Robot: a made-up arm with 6 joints.
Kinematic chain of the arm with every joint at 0, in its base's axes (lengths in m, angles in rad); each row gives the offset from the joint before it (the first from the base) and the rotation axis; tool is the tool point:
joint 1: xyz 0 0 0.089 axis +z
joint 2: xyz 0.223 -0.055 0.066 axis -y
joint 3: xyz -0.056 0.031 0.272 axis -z
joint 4: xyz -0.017 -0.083 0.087 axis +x
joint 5: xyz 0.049 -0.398 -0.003 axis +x
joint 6: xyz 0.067 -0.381 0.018 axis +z
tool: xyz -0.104 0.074 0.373
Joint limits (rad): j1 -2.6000..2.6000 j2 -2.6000..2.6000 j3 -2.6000..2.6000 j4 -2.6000..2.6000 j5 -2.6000..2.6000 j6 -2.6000..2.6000
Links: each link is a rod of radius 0.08 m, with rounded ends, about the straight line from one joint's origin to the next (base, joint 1, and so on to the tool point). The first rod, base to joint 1, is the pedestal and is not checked.
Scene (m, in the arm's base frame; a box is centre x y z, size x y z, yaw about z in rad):
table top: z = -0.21
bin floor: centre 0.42 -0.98 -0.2 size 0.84 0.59 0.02 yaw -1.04
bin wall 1: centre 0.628 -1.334 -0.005 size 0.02 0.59 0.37 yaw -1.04
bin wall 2: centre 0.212 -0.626 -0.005 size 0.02 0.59 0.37 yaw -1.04
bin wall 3: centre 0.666 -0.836 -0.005 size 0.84 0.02 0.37 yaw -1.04
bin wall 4: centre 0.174 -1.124 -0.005 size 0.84 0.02 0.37 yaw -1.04
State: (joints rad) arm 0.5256 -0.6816 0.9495 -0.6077 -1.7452 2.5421
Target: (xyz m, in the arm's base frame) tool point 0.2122 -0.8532 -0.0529
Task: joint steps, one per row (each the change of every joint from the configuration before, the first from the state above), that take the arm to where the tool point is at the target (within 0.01 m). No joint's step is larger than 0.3 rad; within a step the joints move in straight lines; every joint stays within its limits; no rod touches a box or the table.
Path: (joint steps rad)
1: -0.2783 -0.0325 0.0926 0.0017 0.0095 0.0097
2: -0.2782 -0.0325 0.0926 0.0018 0.0096 0.0096
3: -0.2783 -0.0326 0.0927 0.0017 0.0095 0.0096
4: -0.2783 -0.0325 0.0926 0.0018 0.0095 0.0097
5: -0.2782 -0.0325 0.0926 0.0017 0.0095 0.0097
6: -0.2783 -0.0325 0.0926 0.0017 0.0096 0.0096
7: -0.0122 -0.2099 -0.0295 -0.0849 0.0085 0.0000
8: -0.0122 -0.2099 -0.0296 -0.0850 0.0084 0.0000
9: -0.0122 -0.2099 -0.0296 -0.0850 0.0085 0.0000

